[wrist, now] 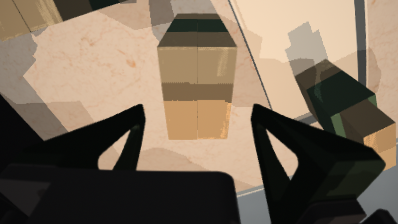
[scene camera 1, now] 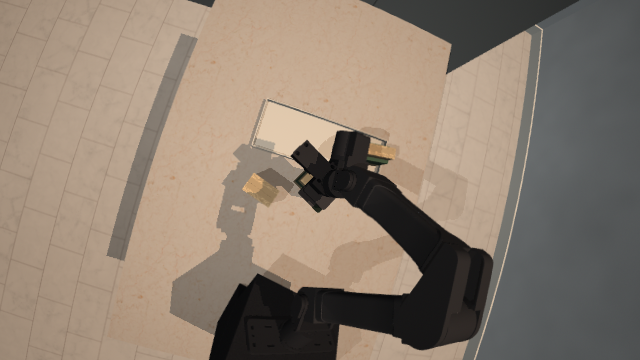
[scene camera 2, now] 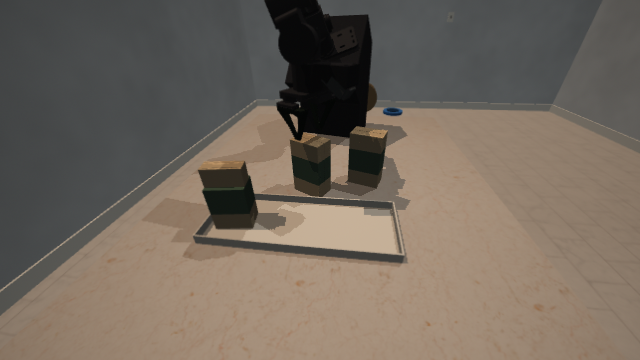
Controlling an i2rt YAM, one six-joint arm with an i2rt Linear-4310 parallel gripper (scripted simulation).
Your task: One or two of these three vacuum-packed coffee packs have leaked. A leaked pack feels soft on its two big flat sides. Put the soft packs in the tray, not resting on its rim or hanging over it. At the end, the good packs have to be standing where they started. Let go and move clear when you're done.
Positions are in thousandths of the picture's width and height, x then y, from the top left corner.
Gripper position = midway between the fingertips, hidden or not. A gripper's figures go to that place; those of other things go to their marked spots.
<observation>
My gripper (wrist: 499,498): 13 cm from the lens. A tray (wrist: 715,203): 29 cm from the lens.
</observation>
